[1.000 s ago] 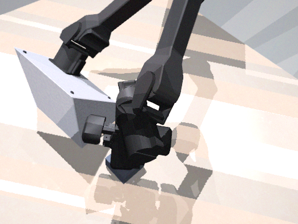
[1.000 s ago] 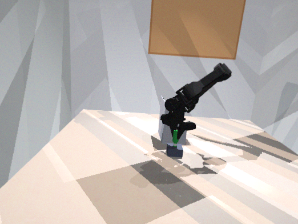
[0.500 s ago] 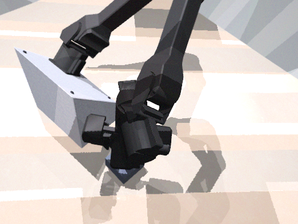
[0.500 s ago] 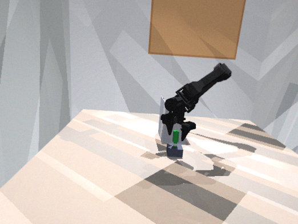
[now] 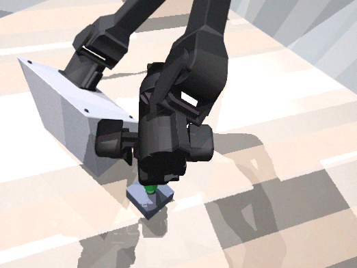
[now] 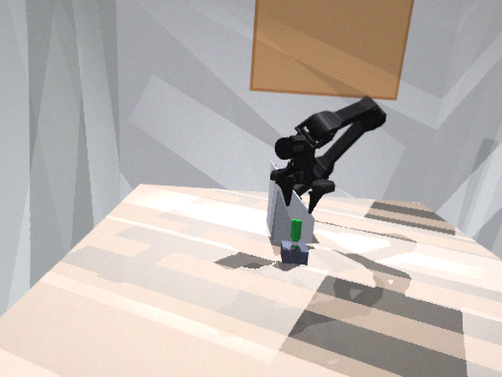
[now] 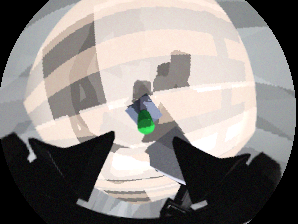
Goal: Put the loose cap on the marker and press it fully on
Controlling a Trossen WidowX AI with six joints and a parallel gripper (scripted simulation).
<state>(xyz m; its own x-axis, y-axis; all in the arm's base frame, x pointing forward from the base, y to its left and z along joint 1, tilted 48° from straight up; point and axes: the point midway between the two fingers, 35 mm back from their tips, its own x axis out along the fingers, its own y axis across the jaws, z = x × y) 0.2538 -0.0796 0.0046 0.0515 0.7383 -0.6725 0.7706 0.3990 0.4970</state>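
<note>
The green cap is 6 cm below my gripper tip. Round my gripper tip: grey-blue holder block 13 cm below.
</note>
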